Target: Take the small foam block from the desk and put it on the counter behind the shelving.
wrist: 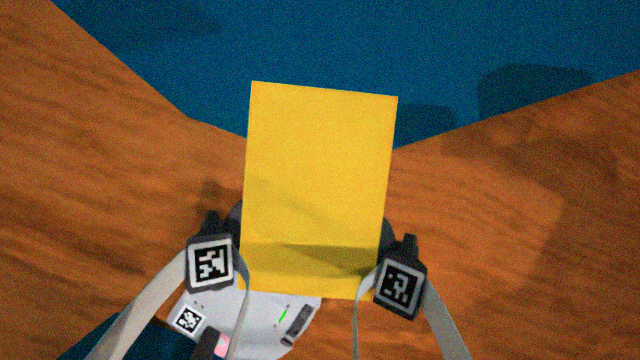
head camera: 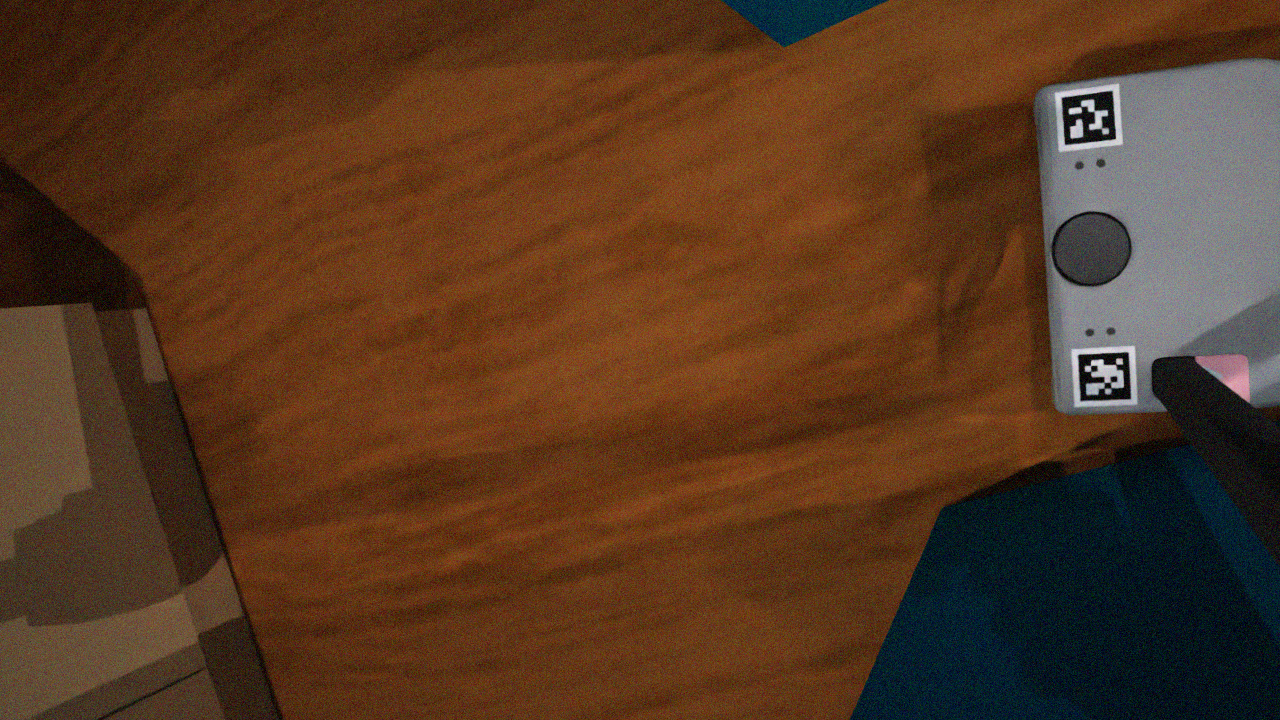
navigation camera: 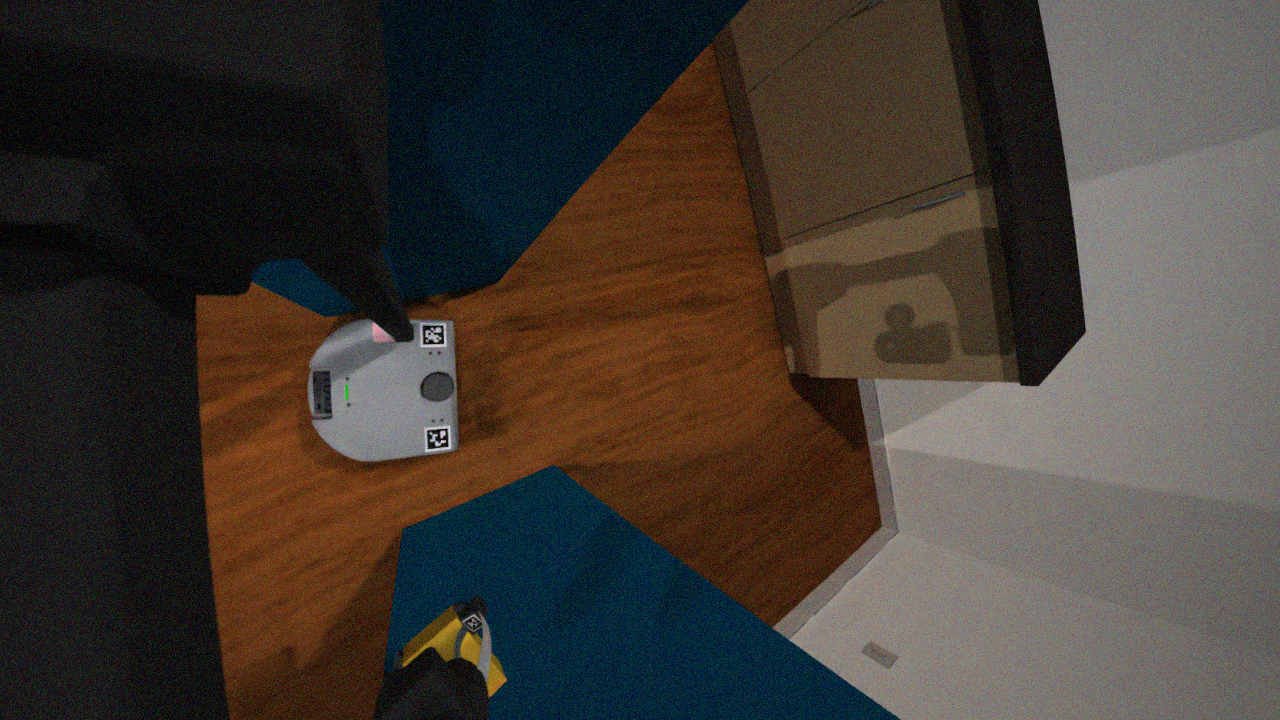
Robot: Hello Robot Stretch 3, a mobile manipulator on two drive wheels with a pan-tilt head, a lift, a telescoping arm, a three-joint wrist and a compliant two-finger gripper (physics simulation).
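Places are measured from the robot's base along level axes (x up, y back, z right), in centimetres.
Pixels of known places: gripper, fingertip midpoint: (navigation camera: pixel 437 635); robot's base, link origin: (head camera: pixel 1089 248) (navigation camera: pixel 435 384).
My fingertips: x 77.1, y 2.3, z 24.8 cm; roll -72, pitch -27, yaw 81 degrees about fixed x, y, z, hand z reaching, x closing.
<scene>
Ahead of a thing's pixels: the offset from my fingertips to its middle. "spot": to the spot under its first point. Level surfaces: height alone.
The yellow foam block @[dy -1.5, dx +2.8, dz +1.9 cm] (wrist: pixel 315 170) (navigation camera: pixel 434 634) is held between the two fingertips of my gripper (wrist: pixel 310 229) (navigation camera: pixel 447 640), which is shut on it. In the wrist view the block stands out beyond the fingers, above the floor and a blue surface. In the navigation view the gripper and block are at the bottom, partly hidden by the dark wrist. The counter @[dx +13.9 cm] (navigation camera: pixel 1042 223) has a dark top and tan fronts and stands at the upper right of the navigation view, well apart from the block. Its tan front @[spot: dy -141.8, dx -48.8, dz -33.3 cm] (head camera: pixel 44 402) shows at the left of the head view. The desk does not show.
Blue shelving (navigation camera: pixel 501 134) (head camera: pixel 948 608) stands on one side of my grey base (navigation camera: pixel 375 420) (head camera: pixel 1181 205) (wrist: pixel 265 320). Another blue unit (navigation camera: pixel 572 573) (wrist: pixel 325 45) lies beside the gripper. A wood floor @[dx -77.1 cm] (navigation camera: pixel 626 358) runs between them towards the counter. White walls (navigation camera: pixel 1163 402) stand beyond.
</scene>
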